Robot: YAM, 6 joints.
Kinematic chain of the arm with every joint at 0, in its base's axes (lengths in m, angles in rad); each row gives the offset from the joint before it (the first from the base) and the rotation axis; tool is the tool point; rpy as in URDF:
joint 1: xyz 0 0 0.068 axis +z
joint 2: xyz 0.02 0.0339 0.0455 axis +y
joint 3: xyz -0.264 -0.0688 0 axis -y
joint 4: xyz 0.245 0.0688 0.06 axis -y
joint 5: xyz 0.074 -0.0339 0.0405 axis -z
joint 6: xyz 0.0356 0 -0.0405 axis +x
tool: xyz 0 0 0 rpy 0 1.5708 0
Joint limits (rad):
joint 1: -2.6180..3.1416
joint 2: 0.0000..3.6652
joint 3: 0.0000..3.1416
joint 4: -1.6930..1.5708
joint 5: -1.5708..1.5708
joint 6: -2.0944..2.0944
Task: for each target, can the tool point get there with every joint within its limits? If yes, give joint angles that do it. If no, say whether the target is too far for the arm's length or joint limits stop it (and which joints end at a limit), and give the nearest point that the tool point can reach.
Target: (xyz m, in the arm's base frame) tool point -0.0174 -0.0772 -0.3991
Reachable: no: joint limits stop it (at a limit: joint 2) | nearest point -0.0223 -0.0989 -0.3490 | short by 0.055 m
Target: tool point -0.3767 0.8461 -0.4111
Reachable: no: too far | nearest point -0.2285 0.5131 -0.1999 | short by 0.421 m
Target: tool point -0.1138 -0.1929 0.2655
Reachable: yes | joints -2.0451 0.9726 0.5937 0.0828 0.3786 -0.9130
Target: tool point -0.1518 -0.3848 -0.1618
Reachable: yes | joints -1.9677 3.1888 2.2085 -1.1366 -0.2477 1.7465
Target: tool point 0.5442 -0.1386 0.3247
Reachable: yes | joints -0.2095 2.5956 2.8382 -0.6792 0.6817 0.9402
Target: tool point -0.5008 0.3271 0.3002
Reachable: yes | joints 2.5851 2.5848 2.4045 0.4852 0.3806 1.4357
